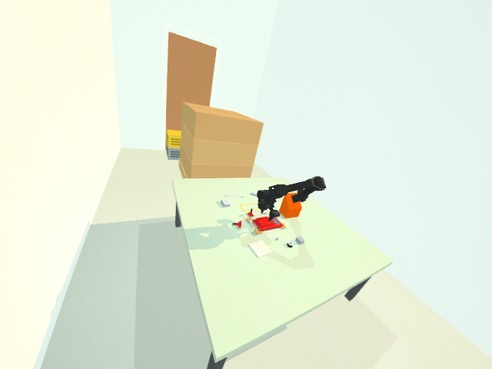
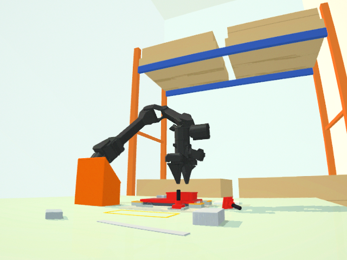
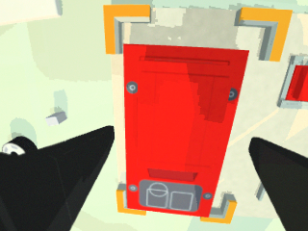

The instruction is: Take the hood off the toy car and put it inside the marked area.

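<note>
The red hood is 40 mm below my gripper tip. Also, from my gripper tip: black-and-white wheel (210 mm to the left, 70 mm below, 70 mm behind); then thin grey strip (410 mm to the right, 80 mm below, 30 mm ahead); then grey block (390 mm to the right, 190 mm behind, 70 mm below).
</note>
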